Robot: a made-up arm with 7 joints. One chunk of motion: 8 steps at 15 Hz.
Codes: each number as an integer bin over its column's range. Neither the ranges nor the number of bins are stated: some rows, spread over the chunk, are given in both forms.
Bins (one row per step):
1: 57 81 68 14 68 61
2: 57 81 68 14 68 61
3: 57 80 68 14 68 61
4: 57 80 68 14 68 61
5: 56 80 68 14 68 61
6: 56 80 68 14 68 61
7: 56 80 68 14 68 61
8: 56 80 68 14 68 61
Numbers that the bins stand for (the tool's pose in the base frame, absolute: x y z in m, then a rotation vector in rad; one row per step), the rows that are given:
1: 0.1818 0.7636 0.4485 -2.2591 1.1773 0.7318
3: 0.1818 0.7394 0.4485 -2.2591 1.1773 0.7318
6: 0.1576 0.7394 0.4485 -2.2591 1.1773 0.7318
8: 0.1576 0.7394 0.4485 -2.2591 1.1773 0.7318
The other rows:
2: 0.1818 0.7636 0.4485 -2.2591 1.1773 0.7318
4: 0.1818 0.7394 0.4485 -2.2591 1.1773 0.7318
5: 0.1576 0.7394 0.4485 -2.2591 1.1773 0.7318
7: 0.1576 0.7394 0.4485 -2.2591 1.1773 0.7318

